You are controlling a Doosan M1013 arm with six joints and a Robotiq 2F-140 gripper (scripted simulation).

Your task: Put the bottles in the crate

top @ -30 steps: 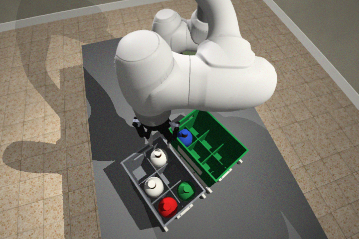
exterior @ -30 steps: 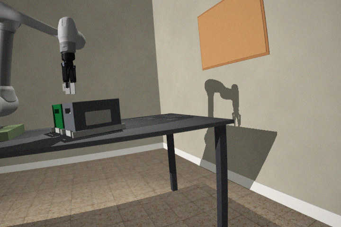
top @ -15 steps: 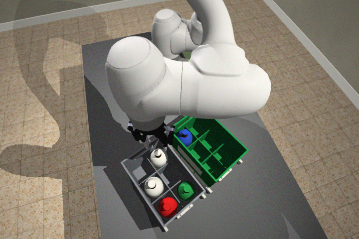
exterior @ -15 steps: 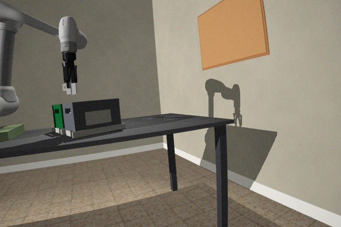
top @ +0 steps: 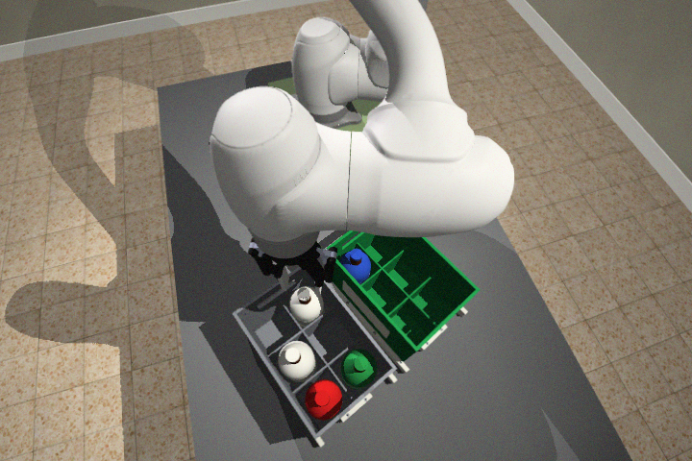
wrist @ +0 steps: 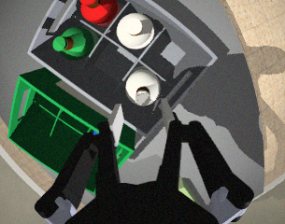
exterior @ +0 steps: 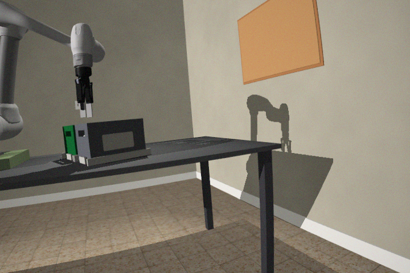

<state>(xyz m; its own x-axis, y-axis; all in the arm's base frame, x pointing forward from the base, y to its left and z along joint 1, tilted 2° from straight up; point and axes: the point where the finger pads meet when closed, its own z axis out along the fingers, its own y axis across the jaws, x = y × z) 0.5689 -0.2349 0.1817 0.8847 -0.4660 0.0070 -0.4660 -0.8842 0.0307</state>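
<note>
The grey crate lies 150 mm below my hand, 100 mm ahead of it and 20 mm to the right of it. The rest, counted from my hand: blue bottle: 150 mm below, 130 mm to the left, 40 mm behind; then green bottle: 170 mm ahead, 150 mm below, 60 mm to the left; then red bottle: 200 mm ahead, 150 mm below, 30 mm to the right.
</note>
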